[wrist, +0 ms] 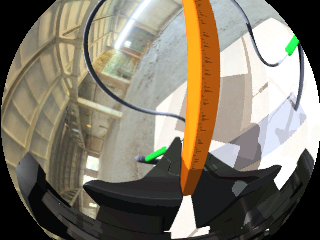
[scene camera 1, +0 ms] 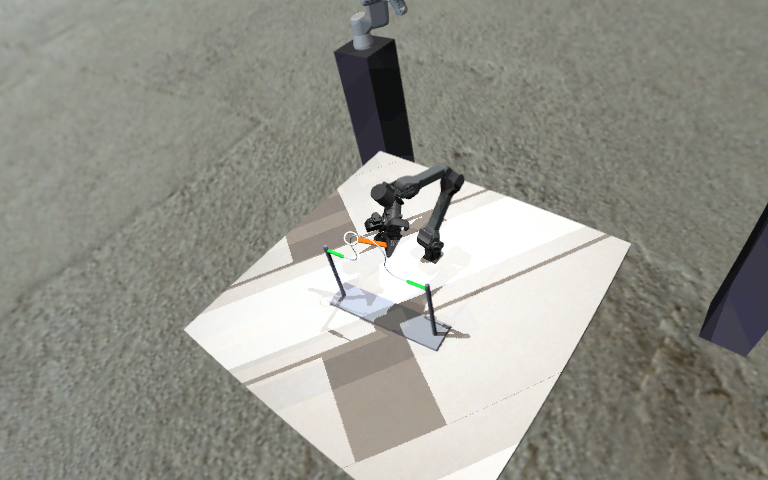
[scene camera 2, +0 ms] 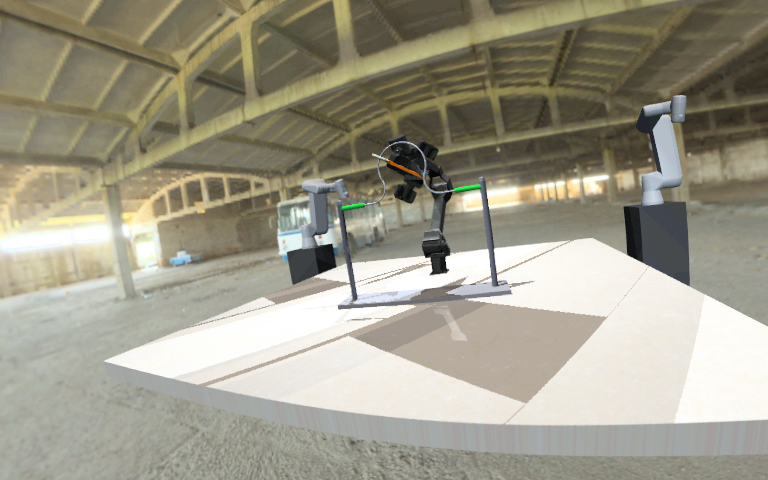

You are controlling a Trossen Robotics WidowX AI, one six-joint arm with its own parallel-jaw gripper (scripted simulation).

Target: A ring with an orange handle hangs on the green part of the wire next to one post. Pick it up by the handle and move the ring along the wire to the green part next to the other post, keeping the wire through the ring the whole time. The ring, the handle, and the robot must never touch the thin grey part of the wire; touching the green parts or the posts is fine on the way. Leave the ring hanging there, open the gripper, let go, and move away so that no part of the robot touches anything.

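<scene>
My gripper, visible in the wrist view and in scene camera 1, carries a thin ring.
</scene>
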